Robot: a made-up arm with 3 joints. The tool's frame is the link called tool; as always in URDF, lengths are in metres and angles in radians. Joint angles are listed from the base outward. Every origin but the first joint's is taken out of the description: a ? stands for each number. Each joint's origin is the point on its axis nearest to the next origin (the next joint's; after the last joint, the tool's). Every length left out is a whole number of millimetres.
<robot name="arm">
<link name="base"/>
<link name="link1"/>
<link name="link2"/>
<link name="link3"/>
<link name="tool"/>
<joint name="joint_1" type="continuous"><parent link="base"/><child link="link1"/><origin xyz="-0.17 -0.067 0.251" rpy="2.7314 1.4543 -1.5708"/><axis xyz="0 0 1"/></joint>
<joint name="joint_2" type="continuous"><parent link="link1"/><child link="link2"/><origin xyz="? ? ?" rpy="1.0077 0.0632 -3.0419"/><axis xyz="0 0 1"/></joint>
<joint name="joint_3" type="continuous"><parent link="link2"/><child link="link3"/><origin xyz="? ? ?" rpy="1.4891 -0.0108 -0.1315"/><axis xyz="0 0 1"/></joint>
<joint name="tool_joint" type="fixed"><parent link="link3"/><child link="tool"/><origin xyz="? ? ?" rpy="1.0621 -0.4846 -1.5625"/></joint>
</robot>
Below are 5 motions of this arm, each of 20 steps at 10 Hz.
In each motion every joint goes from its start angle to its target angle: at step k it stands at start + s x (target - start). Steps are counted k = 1, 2, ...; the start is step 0. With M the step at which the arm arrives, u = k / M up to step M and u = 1 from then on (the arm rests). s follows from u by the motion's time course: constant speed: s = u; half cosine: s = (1 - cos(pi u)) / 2; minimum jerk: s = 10 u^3 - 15 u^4 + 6 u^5.
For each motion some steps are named. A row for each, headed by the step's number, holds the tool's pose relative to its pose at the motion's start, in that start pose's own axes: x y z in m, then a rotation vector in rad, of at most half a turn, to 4 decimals.
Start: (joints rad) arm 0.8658 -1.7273 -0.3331
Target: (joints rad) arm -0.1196 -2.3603 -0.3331
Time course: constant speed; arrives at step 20
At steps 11, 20:
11: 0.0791 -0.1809 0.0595 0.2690 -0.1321 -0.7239
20: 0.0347 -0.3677 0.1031 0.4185 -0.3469 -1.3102

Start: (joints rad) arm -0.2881 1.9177 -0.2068
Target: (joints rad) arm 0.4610 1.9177 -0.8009
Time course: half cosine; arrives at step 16
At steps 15, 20:
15: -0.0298 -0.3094 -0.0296 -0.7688 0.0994 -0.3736
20: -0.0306 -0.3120 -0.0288 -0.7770 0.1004 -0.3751

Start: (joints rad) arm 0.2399 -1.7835 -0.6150
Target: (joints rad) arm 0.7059 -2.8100 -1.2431
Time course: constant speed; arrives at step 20
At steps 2, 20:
2: 0.0234 -0.0034 0.0247 0.0510 -0.0653 -0.0569
20: 0.1121 -0.1531 0.1291 0.4427 -0.2991 -0.7119

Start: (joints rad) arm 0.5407 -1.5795 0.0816
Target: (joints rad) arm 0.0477 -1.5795 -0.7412
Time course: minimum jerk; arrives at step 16
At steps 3, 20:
3: 0.0136 -0.0128 0.0066 -0.0088 -0.0317 -0.0392
20: 0.0841 -0.3417 0.1663 -0.3192 -0.5231 -0.8444

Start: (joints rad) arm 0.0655 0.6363 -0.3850
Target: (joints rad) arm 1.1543 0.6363 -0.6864
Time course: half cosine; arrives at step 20
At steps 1, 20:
1: 0.0011 -0.0023 -0.0002 -0.0072 -0.0029 -0.0025
20: 0.0832 -0.3020 0.1984 -1.1816 -0.5100 -0.3009

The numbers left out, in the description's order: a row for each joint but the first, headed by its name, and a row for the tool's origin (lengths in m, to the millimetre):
joint_2: 0.014 -0.007 0
joint_3: -0.039 -0.135 0
tool: 0.294 -0.205 0

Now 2 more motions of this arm.
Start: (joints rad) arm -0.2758 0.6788 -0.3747
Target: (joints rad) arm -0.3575 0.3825 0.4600
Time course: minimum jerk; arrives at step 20
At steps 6, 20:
6: -0.0300 0.0362 -0.0013 0.1148 0.0925 0.0387
20: -0.1955 0.1909 0.1146 0.7148 0.5025 0.3313

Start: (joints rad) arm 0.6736 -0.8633 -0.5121
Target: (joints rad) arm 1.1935 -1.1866 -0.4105
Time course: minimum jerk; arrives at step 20
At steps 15, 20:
15: 0.0037 0.0899 0.1060 0.1391 -0.2691 0.2173
20: -0.0011 0.1010 0.1178 0.1572 -0.2960 0.2484

